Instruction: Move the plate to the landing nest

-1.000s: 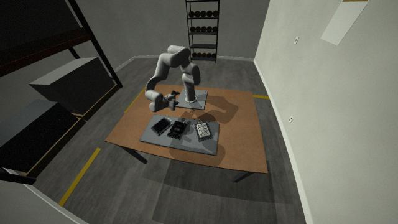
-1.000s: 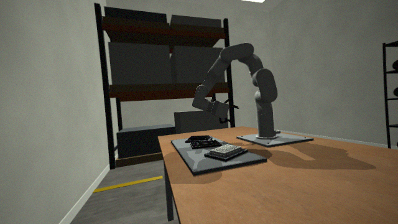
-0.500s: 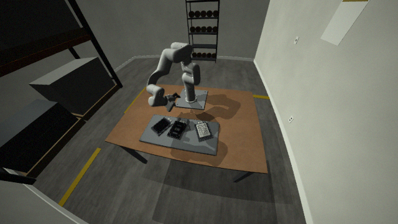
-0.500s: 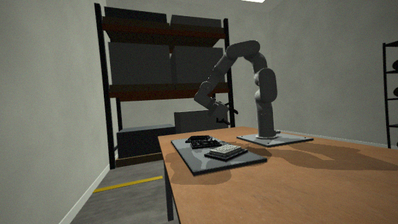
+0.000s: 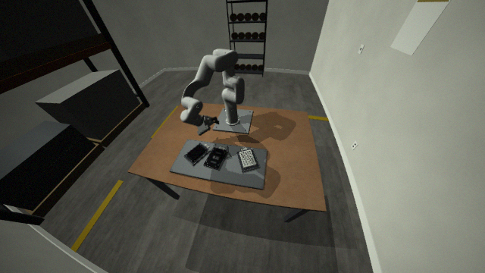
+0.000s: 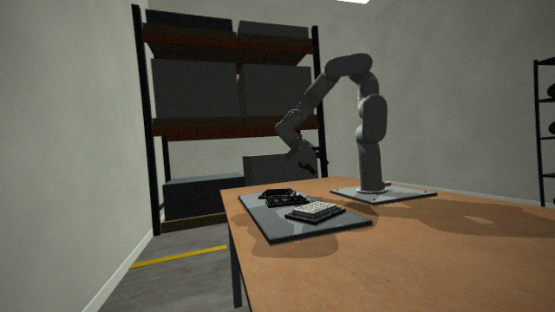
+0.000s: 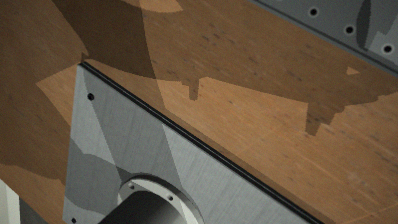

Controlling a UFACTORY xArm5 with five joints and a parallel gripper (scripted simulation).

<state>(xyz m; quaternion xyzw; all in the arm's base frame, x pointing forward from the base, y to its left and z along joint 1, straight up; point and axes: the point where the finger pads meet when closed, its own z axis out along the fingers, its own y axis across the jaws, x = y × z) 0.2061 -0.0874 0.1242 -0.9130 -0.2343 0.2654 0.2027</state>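
Now: hand 29 cm to the right of the white well plate C51, 17 cm short of it and 10 cm above it. Also, from my hand: black well plate C15: 19 cm ahead, 10 cm below, 9 cm to the right; then nest N2: 29 cm to the left, 17 cm ahead, 12 cm below; then black nest: 20 cm ahead, 12 cm below, 7 cm to the left.
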